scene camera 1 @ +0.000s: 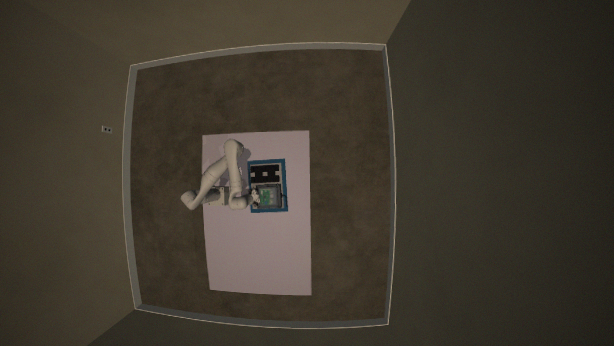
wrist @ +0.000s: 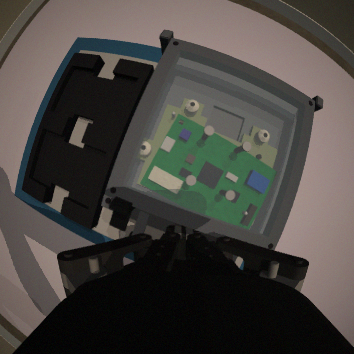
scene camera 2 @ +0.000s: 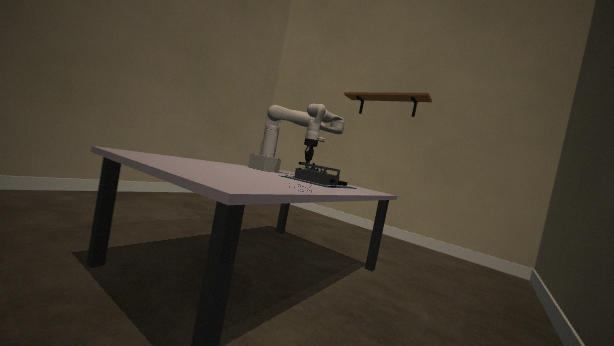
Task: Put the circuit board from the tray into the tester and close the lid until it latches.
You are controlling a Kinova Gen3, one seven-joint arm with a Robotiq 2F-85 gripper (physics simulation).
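Seen in the pictures: gripper, fingertip midpoint: (wrist: 182,230); arm's base at its link origin: (scene camera 1: 215,194) (scene camera 2: 267,156).
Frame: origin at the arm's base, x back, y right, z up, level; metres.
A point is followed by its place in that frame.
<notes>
The green circuit board (scene camera 1: 265,197) {x -0.397, y 0.058, z 0.008 m} (wrist: 197,162) lies in the tester (scene camera 2: 315,176) {x -0.443, y 0.147, z -0.051 m}, seen through the lid's clear window in the wrist view. The lid (wrist: 240,65) {x -0.482, y 0.053, z 0.007 m} (scene camera 2: 330,168) {x -0.487, y 0.078, z 0.004 m} is a grey frame over the board. In scene camera 2 it stands a little above the tester's dark base, with a gap below its raised edge. The black tray (scene camera 1: 272,174) {x -0.450, y -0.104, z -0.071 m} (wrist: 105,120) {x -0.413, y -0.078, z -0.071 m} beside the tester holds no board. My gripper (scene camera 2: 308,162) {x -0.328, y 0.048, z -0.016 m} (wrist: 182,230) {x -0.328, y 0.048, z -0.016 m} is shut and empty, pointing down with its fingertips at the lid's edge nearest the arm. Whether they touch the lid is unclear. The latch state cannot be told.
Tray and tester sit on a blue-edged base plate (scene camera 1: 286,175) {x -0.547, y -0.085, z -0.087 m} (wrist: 115,46) {x -0.538, y -0.124, z -0.087 m} on the pale table (scene camera 1: 255,250) {x -0.229, y 0.491, z -0.089 m} (scene camera 2: 200,175) {x -0.388, y 0.812, z -0.089 m}. The arm's base block (scene camera 2: 264,162) {x -0.059, y 0.093, z -0.037 m} stands behind the tester. A wooden shelf (scene camera 2: 387,96) hangs on the wall.
</notes>
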